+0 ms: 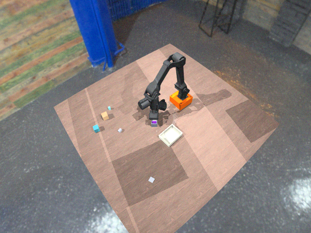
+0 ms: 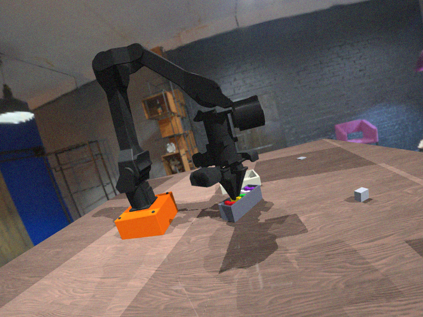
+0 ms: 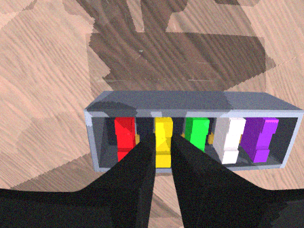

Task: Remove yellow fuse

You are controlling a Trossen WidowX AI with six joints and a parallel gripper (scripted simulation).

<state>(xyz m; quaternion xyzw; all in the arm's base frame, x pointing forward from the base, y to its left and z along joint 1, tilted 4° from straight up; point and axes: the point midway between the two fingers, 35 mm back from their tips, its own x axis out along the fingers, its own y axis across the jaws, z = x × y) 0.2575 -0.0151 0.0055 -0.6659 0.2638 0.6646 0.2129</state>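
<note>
Now: gripper tip 20 mm to the right of the green fuse, 10 mm short of it and 10 mm above it. Round my gripper tip: yellow fuse (10 mm below); then red fuse (20 mm to the right, 10 mm below, 10 mm behind); then white fuse (30 mm to the left, 30 mm ahead, 10 mm below).
</note>
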